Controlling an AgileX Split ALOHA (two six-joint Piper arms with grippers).
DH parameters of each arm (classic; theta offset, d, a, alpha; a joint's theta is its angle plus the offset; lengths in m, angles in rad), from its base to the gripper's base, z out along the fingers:
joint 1: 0 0.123 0 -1.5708
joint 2: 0.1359 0 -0.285 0
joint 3: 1.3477 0 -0.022 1.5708
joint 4: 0 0.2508 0 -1.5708
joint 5: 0 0 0.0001 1.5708
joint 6: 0 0.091 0 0
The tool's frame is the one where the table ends.
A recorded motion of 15 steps. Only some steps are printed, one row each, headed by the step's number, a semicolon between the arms.
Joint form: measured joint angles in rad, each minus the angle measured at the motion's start. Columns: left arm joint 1, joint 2, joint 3, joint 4, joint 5, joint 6; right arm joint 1, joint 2, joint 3, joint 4, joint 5, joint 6.
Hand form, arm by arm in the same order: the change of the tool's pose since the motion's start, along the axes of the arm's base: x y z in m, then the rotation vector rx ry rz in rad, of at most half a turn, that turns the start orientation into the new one. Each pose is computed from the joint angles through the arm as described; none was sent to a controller.
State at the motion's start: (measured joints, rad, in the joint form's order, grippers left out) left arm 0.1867 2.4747 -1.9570 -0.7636 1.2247 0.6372; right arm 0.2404 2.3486 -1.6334 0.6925 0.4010 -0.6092
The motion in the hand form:
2: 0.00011 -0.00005 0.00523 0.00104 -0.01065 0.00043; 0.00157 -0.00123 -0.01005 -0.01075 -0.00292 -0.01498
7: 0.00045 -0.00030 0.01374 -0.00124 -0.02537 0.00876; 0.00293 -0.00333 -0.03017 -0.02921 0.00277 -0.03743
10: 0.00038 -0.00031 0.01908 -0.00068 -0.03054 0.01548; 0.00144 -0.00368 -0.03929 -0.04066 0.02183 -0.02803
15: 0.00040 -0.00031 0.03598 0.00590 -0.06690 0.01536; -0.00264 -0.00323 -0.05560 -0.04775 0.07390 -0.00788
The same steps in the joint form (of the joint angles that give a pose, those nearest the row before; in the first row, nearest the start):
2: 0.0000 -0.0107 0.0000 -0.0010 0.0000 0.0000; 0.0000 0.0222 0.0000 0.0000 -0.0292 0.0000
7: 0.0000 -0.0276 0.0000 -0.0068 -0.0018 -0.0064; 0.0000 0.0657 0.0000 0.0011 -0.0729 0.0000
10: 0.0000 -0.0386 0.0000 -0.0068 -0.0018 -0.0154; 0.0000 0.0836 0.0000 -0.0095 -0.0681 0.0000
15: 0.0000 -0.0712 -0.0044 -0.0068 -0.0018 -0.0154; 0.0000 0.1162 -0.0029 -0.0167 -0.0388 -0.0007

